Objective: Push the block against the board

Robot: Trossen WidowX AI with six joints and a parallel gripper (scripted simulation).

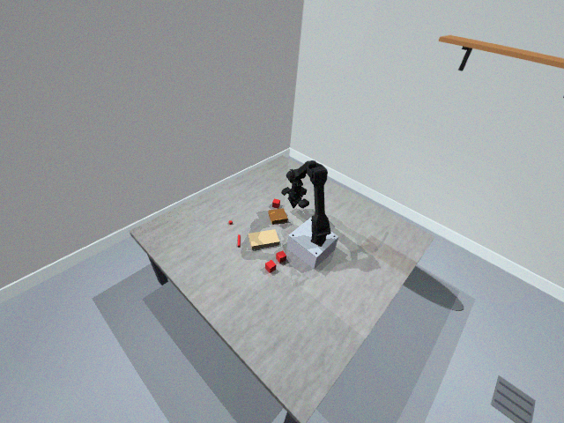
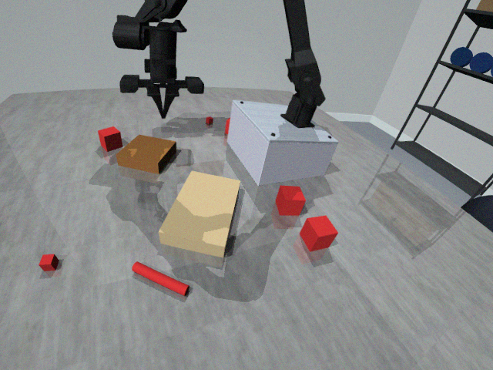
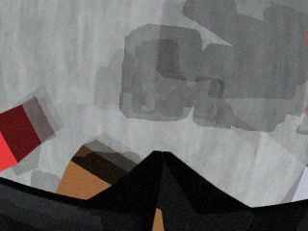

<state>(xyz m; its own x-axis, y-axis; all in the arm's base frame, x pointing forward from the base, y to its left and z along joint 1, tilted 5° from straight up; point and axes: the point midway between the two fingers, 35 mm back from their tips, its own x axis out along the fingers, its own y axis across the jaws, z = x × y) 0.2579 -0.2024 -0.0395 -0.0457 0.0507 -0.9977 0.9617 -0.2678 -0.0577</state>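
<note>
Right now my gripper tip is 8 cm to the right of the square block, 6 cm short of it and 4 cm above it. Also, from my gripper tip: board 29 cm to the left, 4 cm below, 3 cm ahead; red rod 37 cm to the left, 14 cm ahead, 5 cm below.
</note>
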